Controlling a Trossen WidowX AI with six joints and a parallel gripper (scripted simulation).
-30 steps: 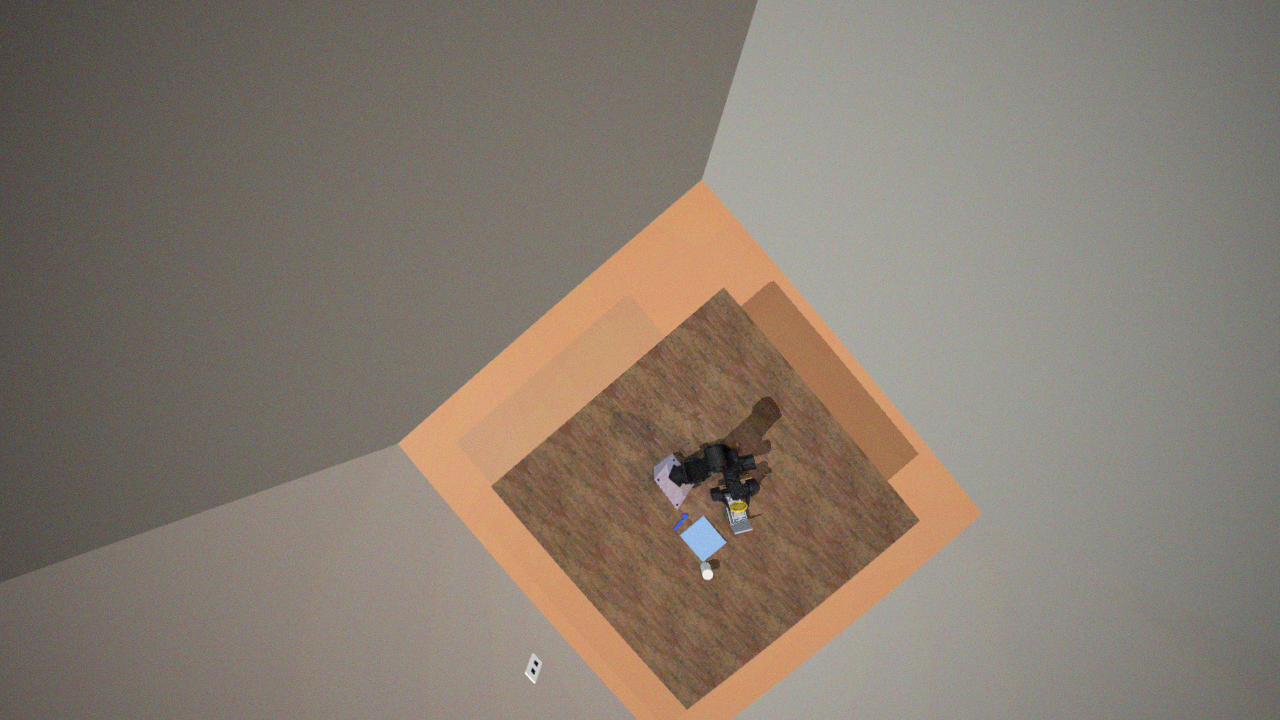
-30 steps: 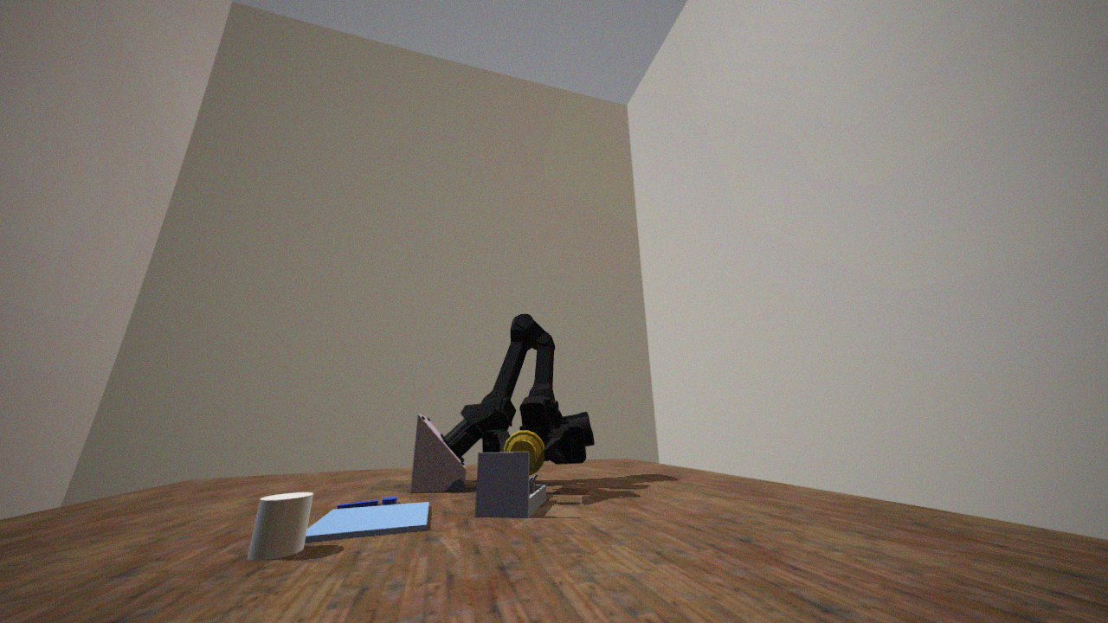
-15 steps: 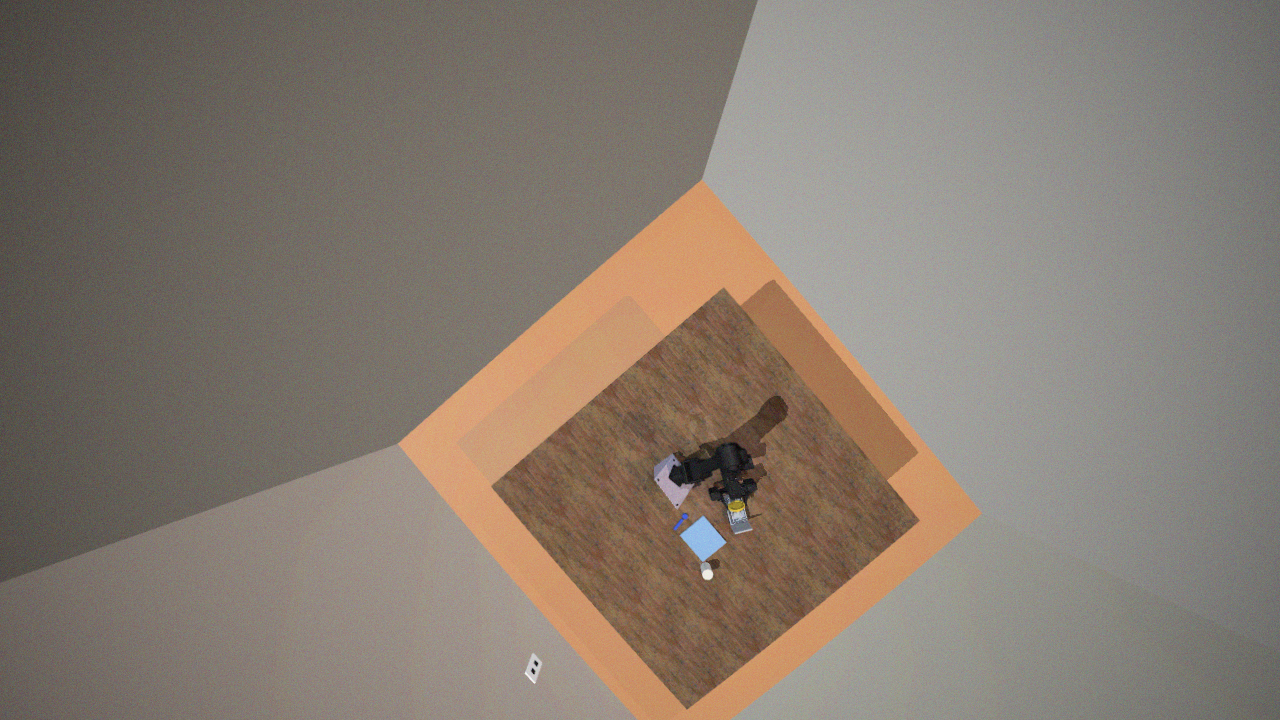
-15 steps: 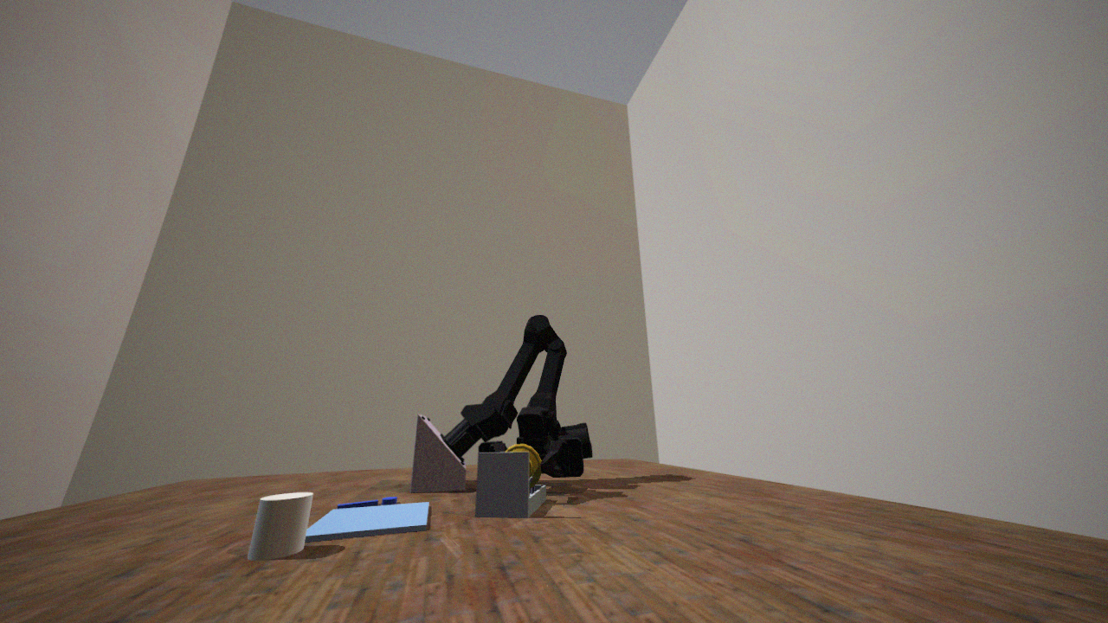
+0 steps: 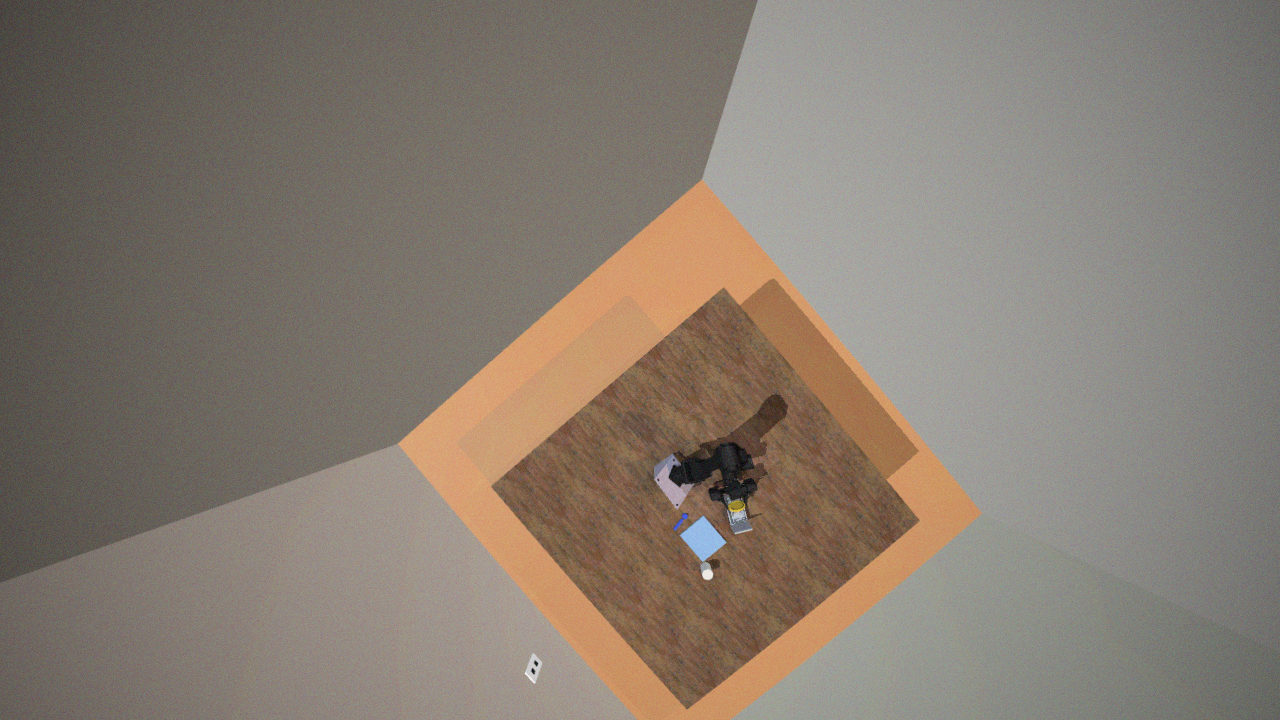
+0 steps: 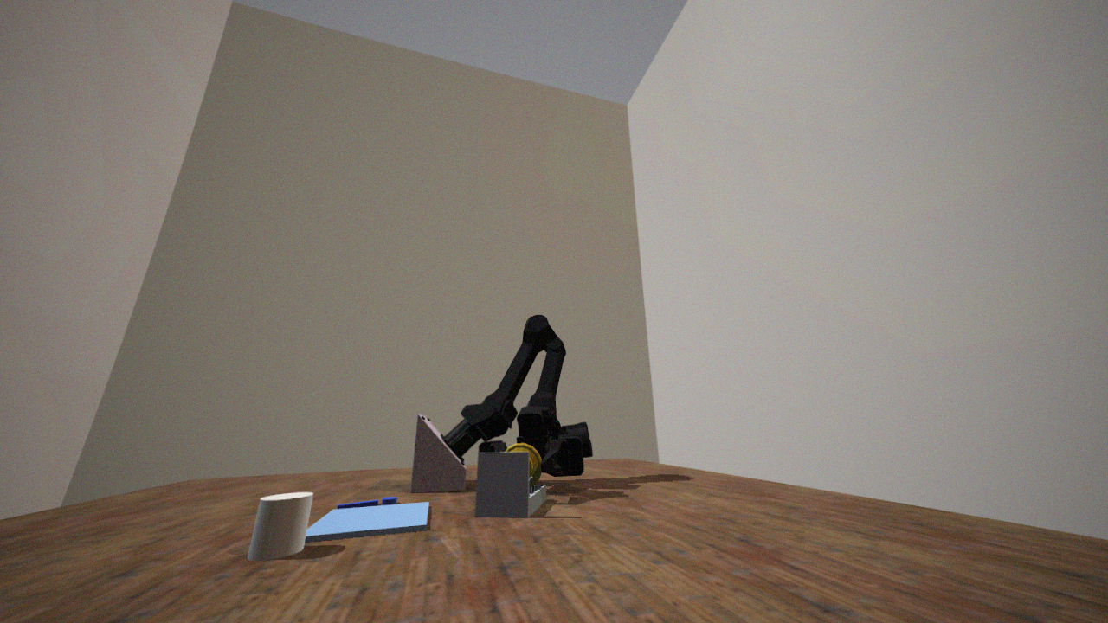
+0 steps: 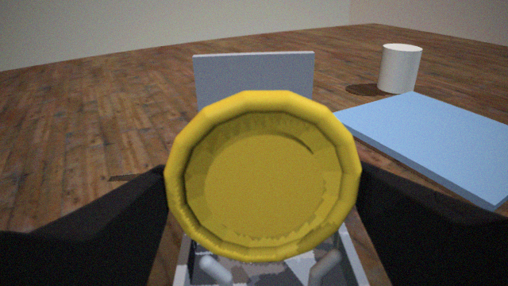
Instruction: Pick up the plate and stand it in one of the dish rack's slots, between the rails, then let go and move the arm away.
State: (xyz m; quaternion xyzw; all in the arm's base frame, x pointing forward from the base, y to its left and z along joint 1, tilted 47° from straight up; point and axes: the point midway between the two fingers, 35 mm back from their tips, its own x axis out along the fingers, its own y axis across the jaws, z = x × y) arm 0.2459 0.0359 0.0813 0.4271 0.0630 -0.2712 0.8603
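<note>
Right now the yellow plate is 1 cm behind my gripper tip. Round my gripper tip: dish rack 3 cm below, 2 cm ahead, 1 cm to the right; blue bar 20 cm to the right, 11 cm behind, 5 cm below; light blue mat 20 cm to the right, 5 cm below, 1 cm ahead.
</note>
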